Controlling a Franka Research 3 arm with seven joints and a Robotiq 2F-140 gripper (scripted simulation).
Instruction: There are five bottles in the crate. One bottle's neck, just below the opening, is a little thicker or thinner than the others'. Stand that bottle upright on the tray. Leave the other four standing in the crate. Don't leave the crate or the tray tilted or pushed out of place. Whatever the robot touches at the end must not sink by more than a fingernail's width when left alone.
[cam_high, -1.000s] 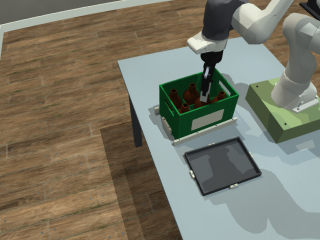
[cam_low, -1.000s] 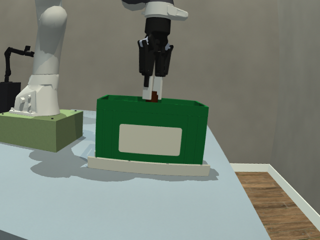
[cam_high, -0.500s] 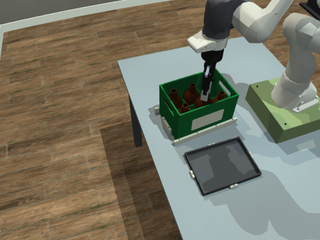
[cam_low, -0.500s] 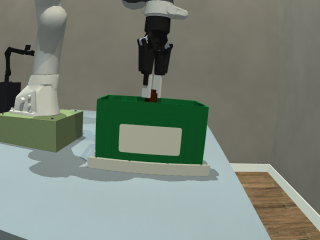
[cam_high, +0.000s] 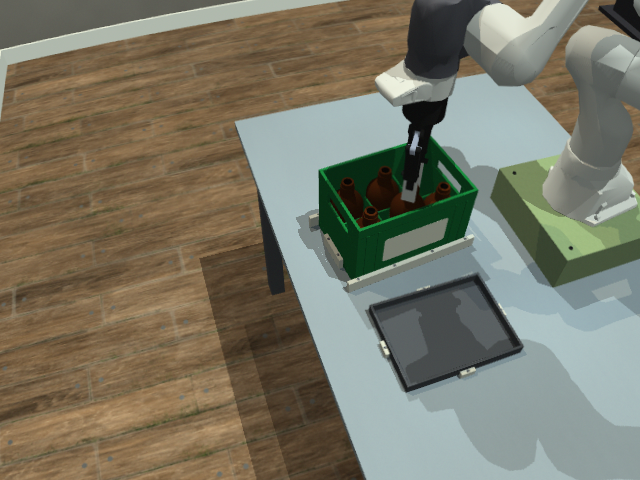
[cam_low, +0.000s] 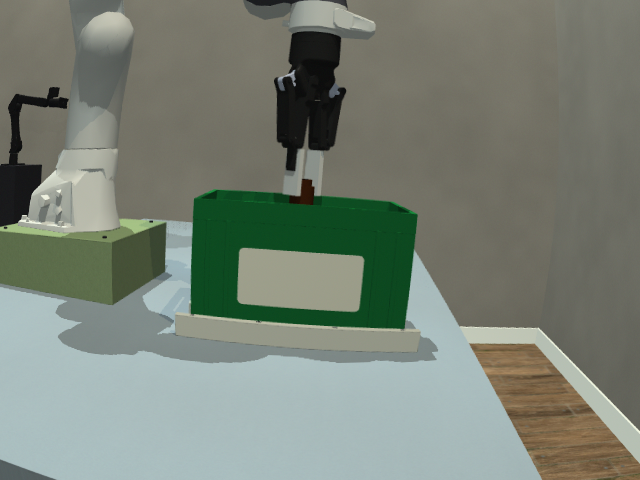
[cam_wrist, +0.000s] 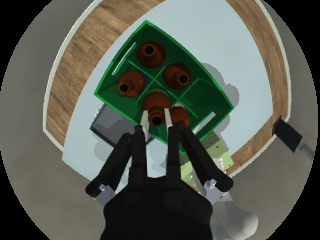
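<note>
My hand is 10 mm short of the green crate, 40 mm to the left of it and 130 mm above it. From my hand the other things lie so: dark tray: 10 mm behind, 220 mm to the left, 200 mm below; then bottle: 20 mm ahead, 90 mm to the right, 120 mm below.
</note>
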